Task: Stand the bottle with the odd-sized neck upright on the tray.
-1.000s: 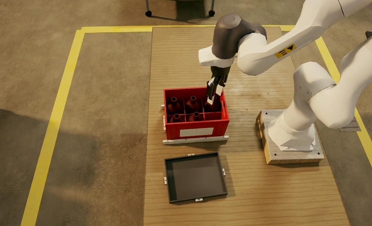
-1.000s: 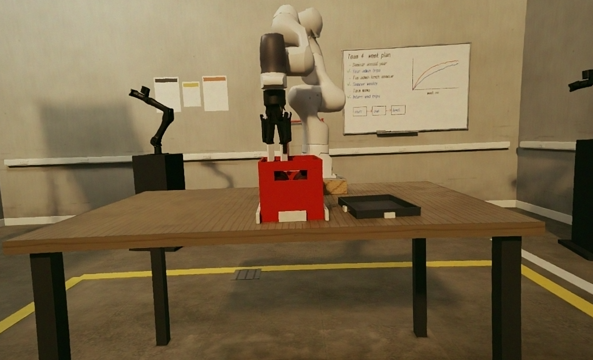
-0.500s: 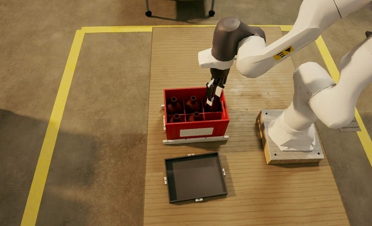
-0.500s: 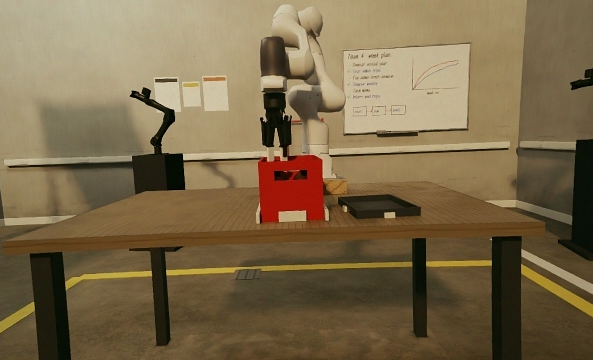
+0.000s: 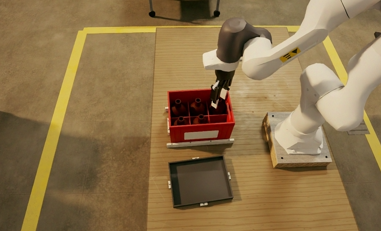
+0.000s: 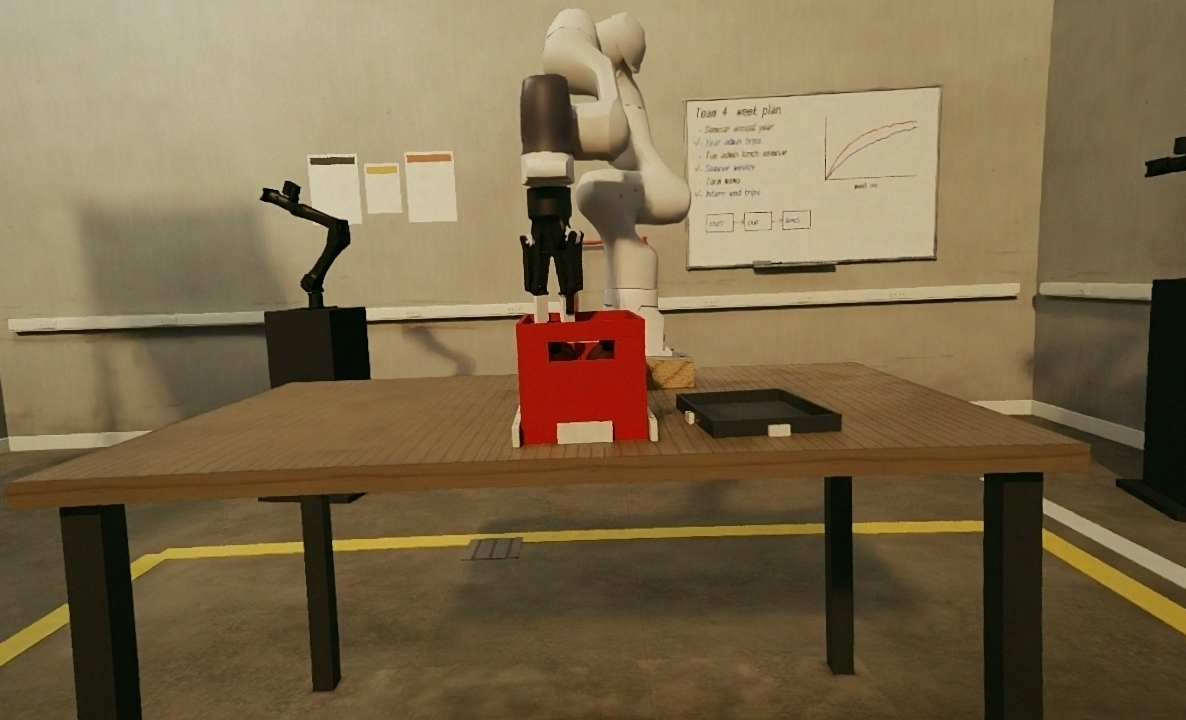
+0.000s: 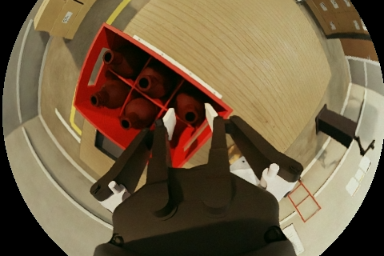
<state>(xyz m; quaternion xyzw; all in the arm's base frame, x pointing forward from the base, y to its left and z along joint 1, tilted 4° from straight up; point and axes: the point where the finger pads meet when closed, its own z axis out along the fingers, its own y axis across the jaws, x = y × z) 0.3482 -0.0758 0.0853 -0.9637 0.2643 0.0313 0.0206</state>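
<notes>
My gripper is now 8 cm short of the crate, 6 cm to the right of it and 9 cm above it. The rest, counted from my hand: glass bottle 6 cm ahead, 10 cm to the left, 8 cm below; dark tray 3 cm ahead, 33 cm to the left, 16 cm below.
</notes>
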